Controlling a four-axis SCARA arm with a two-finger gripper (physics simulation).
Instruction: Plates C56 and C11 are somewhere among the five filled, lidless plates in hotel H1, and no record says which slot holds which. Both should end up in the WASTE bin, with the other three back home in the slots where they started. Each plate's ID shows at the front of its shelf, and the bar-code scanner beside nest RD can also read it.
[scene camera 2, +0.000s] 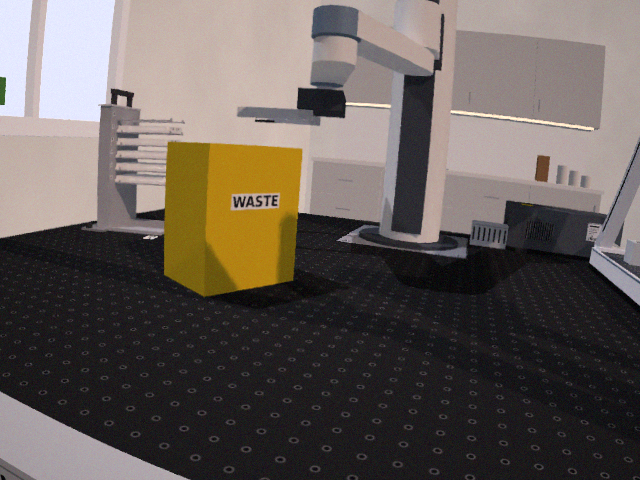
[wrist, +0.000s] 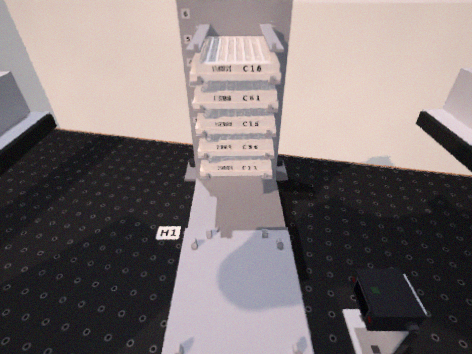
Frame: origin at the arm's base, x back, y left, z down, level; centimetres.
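Seen in the pictures: gripper, between the fingertips: (scene camera 2: 247, 114) (wrist: 235, 98); arm's base, origin of its link: (scene camera 2: 408, 244).
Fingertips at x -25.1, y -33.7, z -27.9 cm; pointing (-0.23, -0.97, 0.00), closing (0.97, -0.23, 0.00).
Note:
Offsets run from my fingertips to a thing's middle. "pt": to the spot under its first point.
Hotel H1 @[dz +10.8, dx -7.0, dy -25.3 cm] (scene camera 2: 107, 170) (wrist: 235, 17) stands at the left in the scene view and ahead in the wrist view. It holds five plates. From the top, their fronts read C16 @[dz +3.9, dx -5.3, dy -22.3 cm] (wrist: 240, 69), C61 @[dz +6.8, dx -5.3, dy -22.3 cm] (wrist: 237, 99), C15 @[dz +9.6, dx -5.3, dy -22.3 cm] (wrist: 237, 124), C56 @[dz +12.4, dx -5.3, dy -22.3 cm] (wrist: 236, 148) and C11 @[dz +15.2, dx -5.3, dy -22.3 cm] (wrist: 236, 168); the lowest two labels are blurred. Empty rails show above the top plate. My gripper (scene camera 2: 248, 116) (wrist: 235, 98) is open and empty, raised higher than the WASTE bin and facing the hotel from a distance. The yellow WASTE bin @[dz +16.7, dx -29.8, dy +13.7 cm] (scene camera 2: 250, 232) stands upright; its inside is hidden.
A pale base @[dz +23.2, dx -1.1, dy -4.5 cm] (wrist: 200, 300) with small pegs extends in front of the hotel, beside the H1 label @[pt dz +26.6, dx -13.5, dy -14.4 cm] (wrist: 168, 233). A black box-shaped device @[dz +22.5, dx +12.0, dy -6.2 cm] (wrist: 392, 295) stands at its right. The arm's column (scene camera 2: 413, 155) stands behind and right of the bin. A dark grey unit @[pt dz +19.8, dx +28.5, dy +70.2 cm] (scene camera 2: 553, 229) is farther right.

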